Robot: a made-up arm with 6 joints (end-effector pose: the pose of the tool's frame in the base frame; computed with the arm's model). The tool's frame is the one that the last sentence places. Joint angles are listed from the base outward.
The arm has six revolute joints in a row. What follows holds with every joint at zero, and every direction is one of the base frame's.
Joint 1 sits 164 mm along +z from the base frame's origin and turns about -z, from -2.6 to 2.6 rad.
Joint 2 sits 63.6 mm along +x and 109 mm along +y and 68.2 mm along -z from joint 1 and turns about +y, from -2.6 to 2.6 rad.
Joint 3 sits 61.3 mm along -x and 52.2 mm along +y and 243 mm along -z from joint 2 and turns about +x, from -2.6 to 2.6 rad.
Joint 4 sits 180.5 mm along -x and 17.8 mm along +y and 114.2 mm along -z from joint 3 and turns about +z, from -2.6 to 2.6 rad.
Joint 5 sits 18.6 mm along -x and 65 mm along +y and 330.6 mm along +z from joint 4 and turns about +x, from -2.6 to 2.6 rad.
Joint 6 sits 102.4 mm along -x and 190.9 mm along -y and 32.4 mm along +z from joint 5 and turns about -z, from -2.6 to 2.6 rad.
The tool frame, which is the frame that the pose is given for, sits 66 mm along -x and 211.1 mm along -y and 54.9 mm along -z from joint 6; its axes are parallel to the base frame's.
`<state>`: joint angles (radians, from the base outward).
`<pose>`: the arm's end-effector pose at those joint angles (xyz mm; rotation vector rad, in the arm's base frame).
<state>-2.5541 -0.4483 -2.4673 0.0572 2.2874 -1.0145</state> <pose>41.8 123.1 -387.3 -0.2305 0.5770 -2.7355</pose>
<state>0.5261 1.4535 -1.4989 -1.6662 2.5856 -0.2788</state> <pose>-127.3 289.7 -138.3 0.8413 -0.6091 -0.1826</pose>
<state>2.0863 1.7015 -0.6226 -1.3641 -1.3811 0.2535</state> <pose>514.4 -513.4 400.0 -0.4600 2.8271 -0.1482</pose>
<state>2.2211 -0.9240 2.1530 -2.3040 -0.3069 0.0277</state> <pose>-205.6 241.9 -247.0 2.2570 -0.2232 -1.7291</pose>
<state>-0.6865 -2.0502 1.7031 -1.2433 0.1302 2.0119</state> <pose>183.0 66.1 -188.3 0.7936 1.3959 -0.2425</pose>
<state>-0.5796 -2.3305 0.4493 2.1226 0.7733 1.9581</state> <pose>326.9 47.3 144.3 0.2196 -1.7217 0.6449</pose>
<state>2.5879 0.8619 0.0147 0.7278 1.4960 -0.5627</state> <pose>501.6 96.4 63.7 1.3596 -1.8900 -1.2378</pose>
